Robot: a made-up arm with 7 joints.
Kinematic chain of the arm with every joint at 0, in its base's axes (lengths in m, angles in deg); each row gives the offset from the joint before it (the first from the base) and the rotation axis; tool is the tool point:
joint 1: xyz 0 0.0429 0 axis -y
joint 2: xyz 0 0.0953 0 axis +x
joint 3: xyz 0 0 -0.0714 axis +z
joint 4: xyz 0 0 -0.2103 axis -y
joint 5: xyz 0 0 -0.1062 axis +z
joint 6: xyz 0 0 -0.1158 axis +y
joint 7: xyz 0 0 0 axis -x
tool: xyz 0 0 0
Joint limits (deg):
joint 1: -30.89..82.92
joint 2: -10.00..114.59
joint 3: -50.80..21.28
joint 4: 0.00..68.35
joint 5: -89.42..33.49
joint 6: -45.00..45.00
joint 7: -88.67..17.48
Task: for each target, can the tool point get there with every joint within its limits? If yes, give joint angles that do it. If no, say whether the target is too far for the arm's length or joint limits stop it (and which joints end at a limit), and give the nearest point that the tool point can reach.
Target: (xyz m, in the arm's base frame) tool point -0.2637 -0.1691 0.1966
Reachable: no: joint limits stop it (at a limit: joint 1, joint 2, joint 3, joint 4) | nearest point -0.0577 -0.0824 -0.3504 | short by 0.591 m
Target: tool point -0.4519 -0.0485 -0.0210
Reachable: no: joint limits stop it (at a limit: joint 1, joint 2, joint 4) | nearest point -0.2547 0.0507 -0.4257 | short by 0.461 m
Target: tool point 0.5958 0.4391 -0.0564
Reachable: no: too far | nearest point 0.4476 0.3644 -0.0455 | short by 0.166 m
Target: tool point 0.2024 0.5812 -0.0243
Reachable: yes | joints 53.09 72.63 -19.48 29.19 -6.86 -28.82 -26.27
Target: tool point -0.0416 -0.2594 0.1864
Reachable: no: joint limits stop it (at a limit: joint 1, joint 2, joint 3, joint 4) | nearest point 0.3439 -0.0824 0.0887 | short by 0.435 m
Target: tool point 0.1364 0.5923 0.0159
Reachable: yes | joints 0.51 87.20 15.11 39.58 20.97 -25.82 -74.47
